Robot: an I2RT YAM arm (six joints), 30 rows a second.
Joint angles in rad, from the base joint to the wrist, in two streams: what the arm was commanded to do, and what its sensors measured. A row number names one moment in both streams.
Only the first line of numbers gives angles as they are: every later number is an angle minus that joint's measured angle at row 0.
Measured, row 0:
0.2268 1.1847 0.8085 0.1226 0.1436 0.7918
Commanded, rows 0 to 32:
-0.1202 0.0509 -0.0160 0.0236 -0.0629 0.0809
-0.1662 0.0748 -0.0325 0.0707 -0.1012 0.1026
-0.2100 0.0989 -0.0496 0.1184 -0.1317 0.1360
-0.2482 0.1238 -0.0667 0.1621 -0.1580 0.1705
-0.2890 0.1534 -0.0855 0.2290 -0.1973 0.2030
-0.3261 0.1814 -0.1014 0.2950 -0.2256 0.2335
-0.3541 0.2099 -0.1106 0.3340 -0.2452 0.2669
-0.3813 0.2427 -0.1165 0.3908 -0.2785 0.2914
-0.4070 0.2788 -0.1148 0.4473 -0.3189 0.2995
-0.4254 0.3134 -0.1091 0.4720 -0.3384 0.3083
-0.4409 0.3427 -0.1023 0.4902 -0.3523 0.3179
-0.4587 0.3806 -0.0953 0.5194 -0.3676 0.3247
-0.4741 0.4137 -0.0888 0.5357 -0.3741 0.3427
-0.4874 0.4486 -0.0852 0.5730 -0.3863 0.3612
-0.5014 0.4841 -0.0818 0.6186 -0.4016 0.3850
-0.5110 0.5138 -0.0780 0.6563 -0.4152 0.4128
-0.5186 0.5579 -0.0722 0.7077 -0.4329 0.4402
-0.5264 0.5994 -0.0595 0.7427 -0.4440 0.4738
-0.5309 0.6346 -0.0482 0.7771 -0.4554 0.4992
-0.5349 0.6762 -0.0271 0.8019 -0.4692 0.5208
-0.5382 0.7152 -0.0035 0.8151 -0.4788 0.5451
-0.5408 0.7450 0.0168 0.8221 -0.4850 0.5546
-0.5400 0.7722 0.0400 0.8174 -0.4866 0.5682
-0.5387 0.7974 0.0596 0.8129 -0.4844 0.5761
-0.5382 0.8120 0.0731 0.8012 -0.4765 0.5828
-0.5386 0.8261 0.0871 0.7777 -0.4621 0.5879
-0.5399 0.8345 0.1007 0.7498 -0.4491 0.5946
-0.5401 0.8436 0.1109 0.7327 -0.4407 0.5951
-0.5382 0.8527 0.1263 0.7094 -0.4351 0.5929
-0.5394 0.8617 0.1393 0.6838 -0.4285 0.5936
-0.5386 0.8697 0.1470 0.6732 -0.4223 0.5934
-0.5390 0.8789 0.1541 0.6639 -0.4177 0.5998
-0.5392 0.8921 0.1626 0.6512 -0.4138 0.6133
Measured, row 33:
-0.5367 0.8694 0.1332 0.7020 -0.4425 0.5775
